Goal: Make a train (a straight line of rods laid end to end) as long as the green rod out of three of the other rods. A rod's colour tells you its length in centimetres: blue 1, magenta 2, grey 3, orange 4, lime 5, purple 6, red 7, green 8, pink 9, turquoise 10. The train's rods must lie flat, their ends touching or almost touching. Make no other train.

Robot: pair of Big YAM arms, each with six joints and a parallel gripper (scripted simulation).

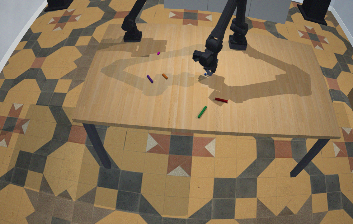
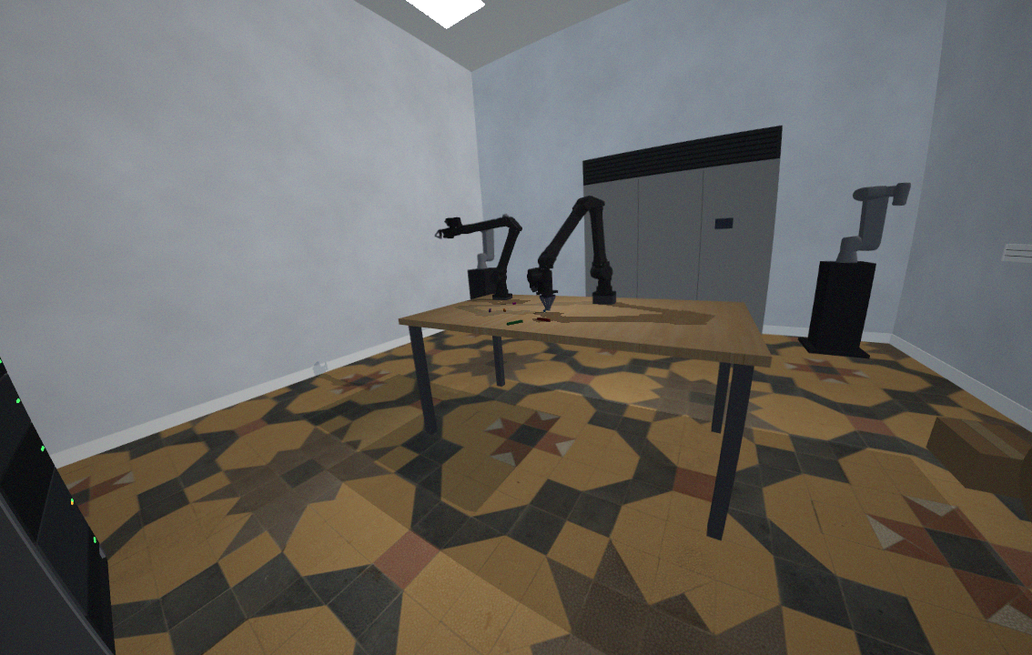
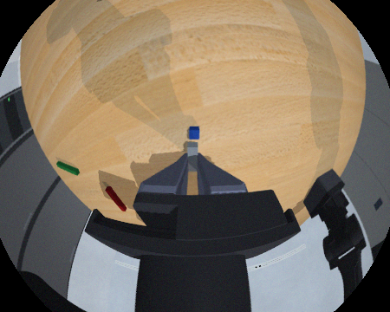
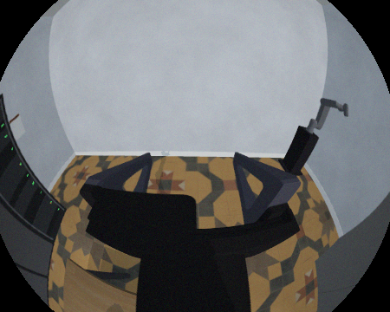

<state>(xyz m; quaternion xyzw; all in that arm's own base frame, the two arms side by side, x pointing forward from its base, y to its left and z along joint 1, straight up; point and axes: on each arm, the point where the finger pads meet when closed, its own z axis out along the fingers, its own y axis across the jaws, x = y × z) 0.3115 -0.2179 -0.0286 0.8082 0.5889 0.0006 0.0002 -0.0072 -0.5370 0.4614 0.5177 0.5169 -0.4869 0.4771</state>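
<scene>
Right now my left hand is 2 cm to the left of the blue rod, 1 cm past it and 1 cm above it. The rest, counted from my left hand: green rod 26 cm ahead, 4 cm to the right, 1 cm below; then grey rod right at my left hand; then red rod 17 cm ahead, 7 cm to the left, 1 cm below.
</scene>
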